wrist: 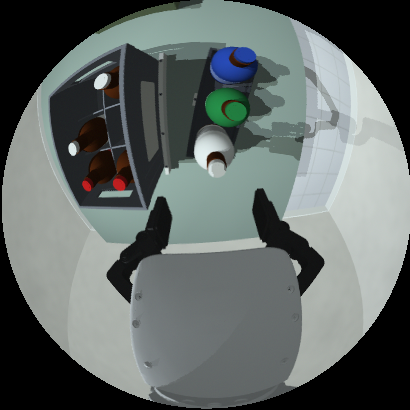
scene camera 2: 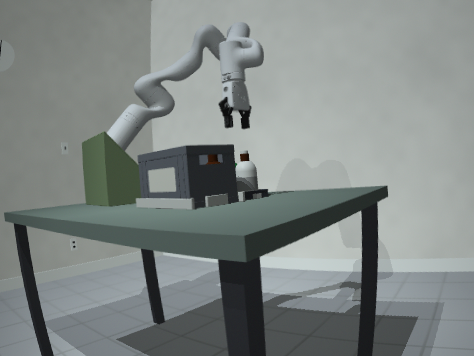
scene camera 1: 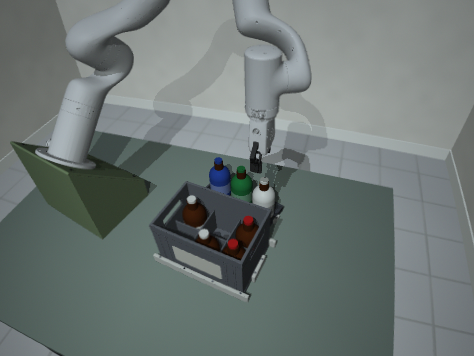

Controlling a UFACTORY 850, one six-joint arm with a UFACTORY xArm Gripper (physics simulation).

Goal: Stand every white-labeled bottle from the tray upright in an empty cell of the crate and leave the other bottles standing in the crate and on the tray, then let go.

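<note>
A white bottle [scene camera 1: 263, 196] [scene camera 2: 246, 172] [wrist: 212, 145] with a white cap stands upright at one end of the dark tray [scene camera 1: 278, 210] [scene camera 2: 257, 193] [wrist: 199, 95]. A green bottle [scene camera 1: 241, 186] [wrist: 215, 102] stands in the middle and a blue bottle [scene camera 1: 220, 176] [wrist: 227, 72] at the other end. The grey crate [scene camera 1: 165, 242] [scene camera 2: 210, 180] [wrist: 132, 90] holds two brown bottles with white caps and two with red caps. Its back middle and front left cells, as scene camera 1 shows it, look empty. My gripper [scene camera 1: 256, 167] [scene camera 2: 237, 125] [wrist: 210, 202] is open and empty, above the height of the bottles, near the white one.
Pale rails [scene camera 1: 200, 277] [scene camera 2: 165, 203] [wrist: 162, 100] lie along the crate's foot. The crate stands close beside the tray, its walls rising around the bottles. The green arm base [scene camera 1: 85, 200] [scene camera 2: 95, 170] stands on the table [scene camera 1: 340, 250] [scene camera 2: 300, 210] to the left of the crate in scene camera 1.
</note>
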